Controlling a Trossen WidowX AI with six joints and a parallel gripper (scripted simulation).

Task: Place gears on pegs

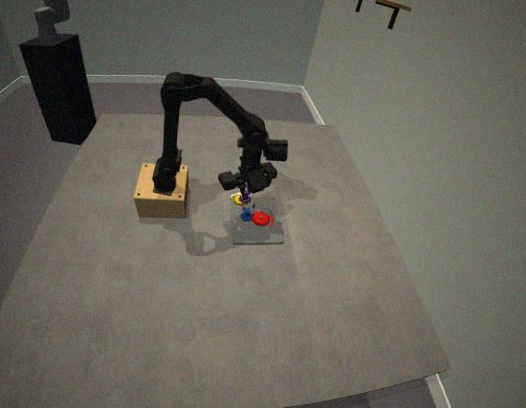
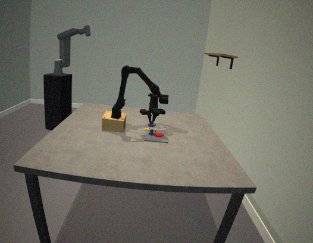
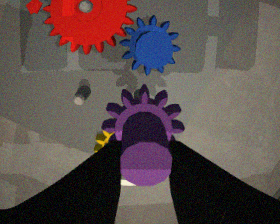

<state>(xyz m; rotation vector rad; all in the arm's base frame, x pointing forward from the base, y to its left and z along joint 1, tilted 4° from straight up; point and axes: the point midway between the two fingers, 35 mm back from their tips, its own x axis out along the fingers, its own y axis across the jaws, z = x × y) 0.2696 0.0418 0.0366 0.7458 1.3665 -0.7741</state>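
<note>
Now: the blue gear 20 mm ahead of my gripper tip, 30 mm to the right of it and 60 mm below it. From my gripper tip the other things lie so: red gear: 70 mm ahead, 30 mm to the right, 70 mm below; small purple gear: 10 mm below; yellow gear: 20 mm behind, 40 mm to the left, 70 mm below.
</note>
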